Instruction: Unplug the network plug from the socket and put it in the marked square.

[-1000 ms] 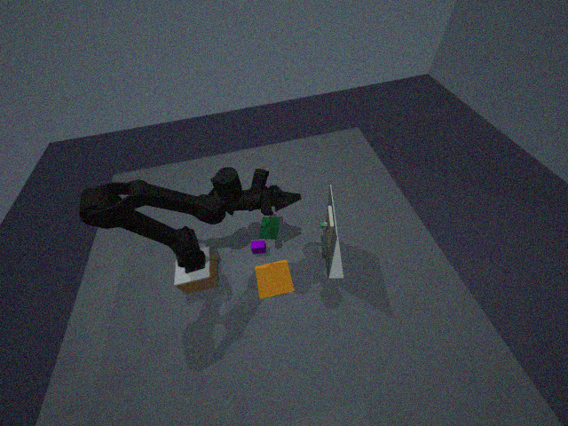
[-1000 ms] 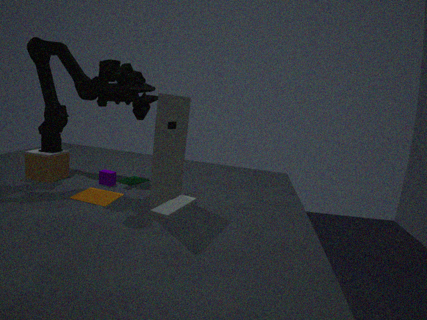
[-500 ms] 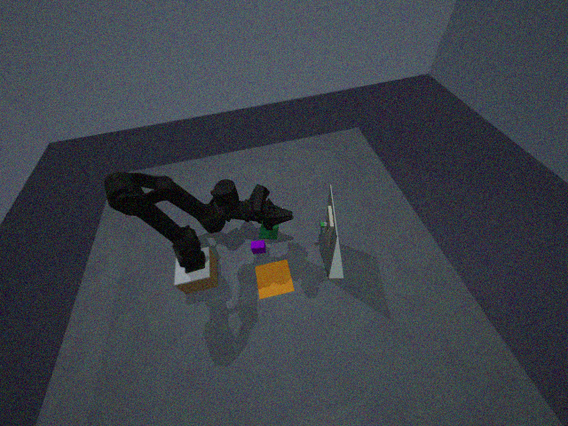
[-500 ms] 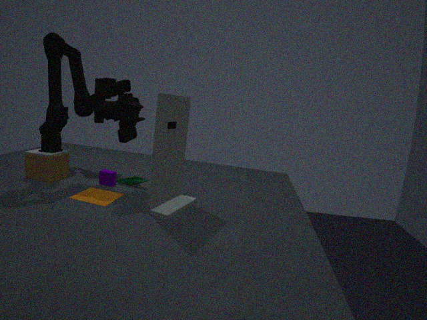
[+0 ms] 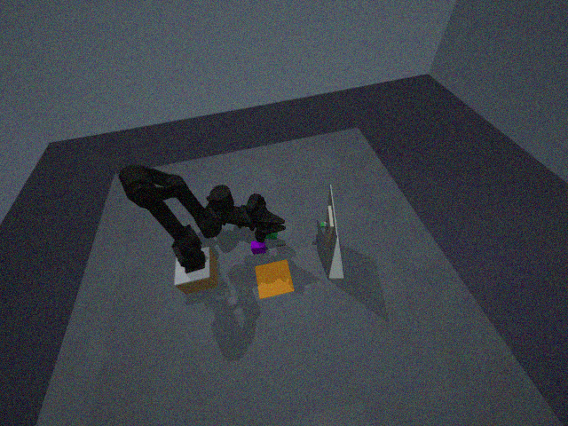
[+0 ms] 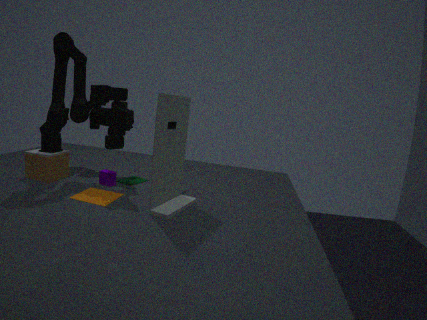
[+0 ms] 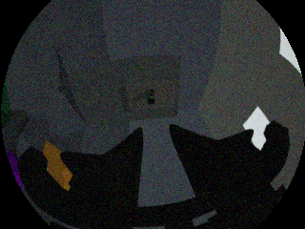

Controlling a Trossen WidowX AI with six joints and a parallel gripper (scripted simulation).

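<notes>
The network plug is 120 mm ahead of my gripper tip and 40 mm to the right of it. The rest, counted from my gripper tip: orange square (70 mm behind, 60 mm to the right, 220 mm below); then upright panel (130 mm ahead, 50 mm to the right, 80 mm below); then flat green block (40 mm behind, 150 mm to the left, 220 mm below).
</notes>
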